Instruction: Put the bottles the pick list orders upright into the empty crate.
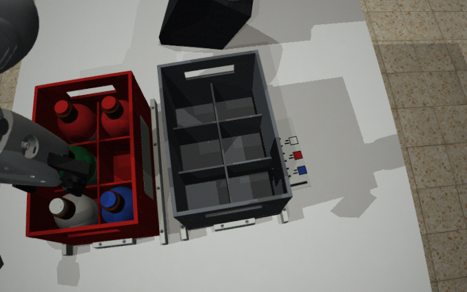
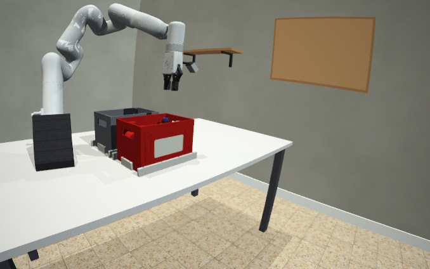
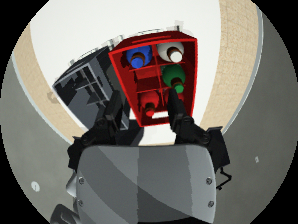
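My hand is 10 mm past the blue bottle, 20 mm to the right of it and 220 mm above it. From my hand the other things lie so: white-label bottle 10 mm ahead, 70 mm to the right, 220 mm below; then red-label bottle 170 mm behind, 100 mm to the right, 220 mm below; then green bottle 80 mm behind, 90 mm to the right, 220 mm below.
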